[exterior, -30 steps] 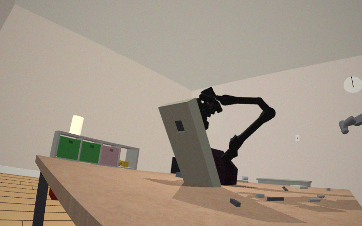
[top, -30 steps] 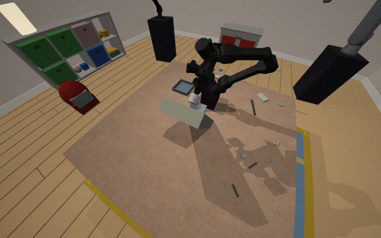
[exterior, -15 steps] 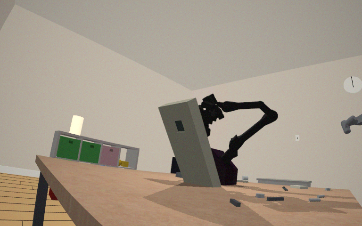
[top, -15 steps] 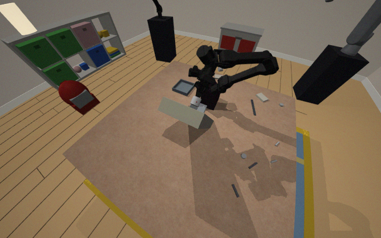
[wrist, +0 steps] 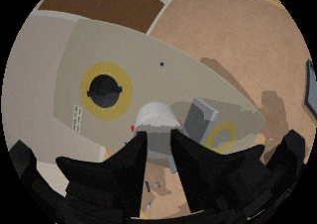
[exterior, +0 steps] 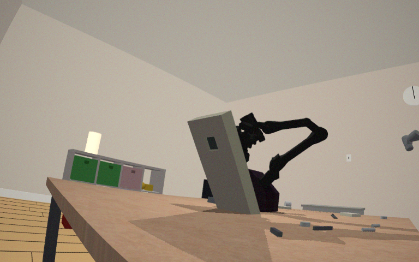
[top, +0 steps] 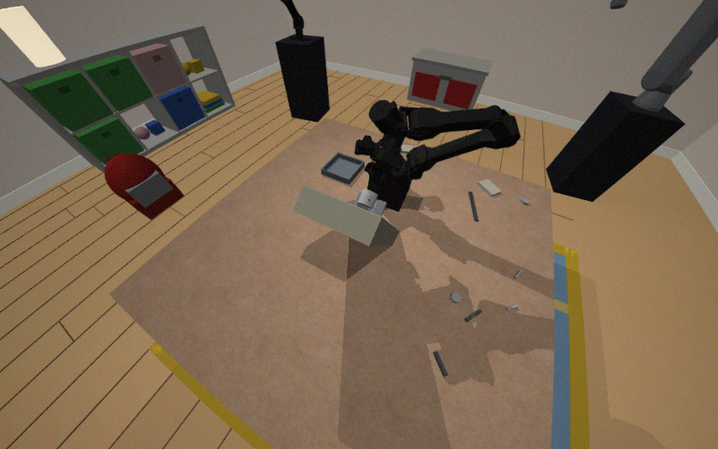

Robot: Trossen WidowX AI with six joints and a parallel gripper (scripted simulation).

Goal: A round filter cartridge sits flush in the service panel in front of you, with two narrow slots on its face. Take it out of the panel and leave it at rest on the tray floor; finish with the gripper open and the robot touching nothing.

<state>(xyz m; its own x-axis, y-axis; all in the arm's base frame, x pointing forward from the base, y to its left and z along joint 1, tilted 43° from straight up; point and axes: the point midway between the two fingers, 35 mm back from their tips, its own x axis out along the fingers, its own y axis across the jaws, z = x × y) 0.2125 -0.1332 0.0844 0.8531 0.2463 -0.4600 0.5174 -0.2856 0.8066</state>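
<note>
My gripper tip is now 1 cm short of the round filter cartridge and 2 cm above it. Round my gripper tip: tray: 36 cm behind, 23 cm to the right, 24 cm below.
</note>
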